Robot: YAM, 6 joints.
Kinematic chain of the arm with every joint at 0, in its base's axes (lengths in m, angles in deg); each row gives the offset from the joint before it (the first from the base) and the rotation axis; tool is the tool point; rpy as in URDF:
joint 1: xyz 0 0 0.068 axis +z
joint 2: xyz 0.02 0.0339 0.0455 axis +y
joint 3: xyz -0.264 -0.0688 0 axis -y
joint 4: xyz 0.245 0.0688 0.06 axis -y
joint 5: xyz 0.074 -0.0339 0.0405 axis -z
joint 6: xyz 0.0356 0 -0.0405 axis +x
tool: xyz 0 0 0 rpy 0 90 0
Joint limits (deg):
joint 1: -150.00..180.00
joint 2: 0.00..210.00
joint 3: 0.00..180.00
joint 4: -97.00..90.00
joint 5: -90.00..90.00
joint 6: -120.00..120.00
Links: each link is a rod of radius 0.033 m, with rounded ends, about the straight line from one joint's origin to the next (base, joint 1, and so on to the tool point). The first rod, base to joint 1, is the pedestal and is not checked.
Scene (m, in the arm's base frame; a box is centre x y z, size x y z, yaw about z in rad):
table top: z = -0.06
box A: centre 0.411 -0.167 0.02 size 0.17 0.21 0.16 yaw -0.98
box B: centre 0.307 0.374 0 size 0.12 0.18 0.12 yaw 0.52
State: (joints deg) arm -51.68 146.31 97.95 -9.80 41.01 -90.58
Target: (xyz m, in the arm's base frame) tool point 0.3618 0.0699 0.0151
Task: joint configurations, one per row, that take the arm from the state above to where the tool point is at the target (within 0.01 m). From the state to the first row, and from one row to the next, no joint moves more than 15 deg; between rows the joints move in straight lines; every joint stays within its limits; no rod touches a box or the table.
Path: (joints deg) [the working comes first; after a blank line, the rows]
Joints at the target: 14.32 132.44 69.40 -24.08 37.62 -90.58
Straight joint move there: touches box A.

1: -50.07 136.12 99.36 -20.33 29.29 -93.92
2: -48.46 125.94 100.77 -30.85 17.57 -97.25
3: -46.85 115.75 102.18 -41.38 5.85 -100.59
4: -33.93 105.27 95.08 -48.09 -4.32 -106.92
5: -21.02 94.79 87.99 -54.80 -14.50 -113.24
6: -12.18 104.20 83.34 -47.12 -1.47 -107.58
7: -3.35 113.62 78.69 -39.44 11.56 -101.91
8: 5.48 123.03 74.05 -31.76 24.59 -96.25
9: 14.32 132.44 69.40 -24.08 37.62 -90.58

